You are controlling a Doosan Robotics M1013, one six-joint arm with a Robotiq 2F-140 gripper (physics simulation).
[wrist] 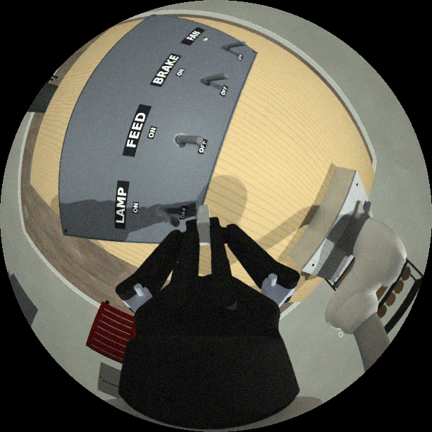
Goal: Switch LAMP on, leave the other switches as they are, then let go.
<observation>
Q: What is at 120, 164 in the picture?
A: A dark grey switch panel.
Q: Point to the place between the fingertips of my gripper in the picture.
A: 204, 213
</observation>
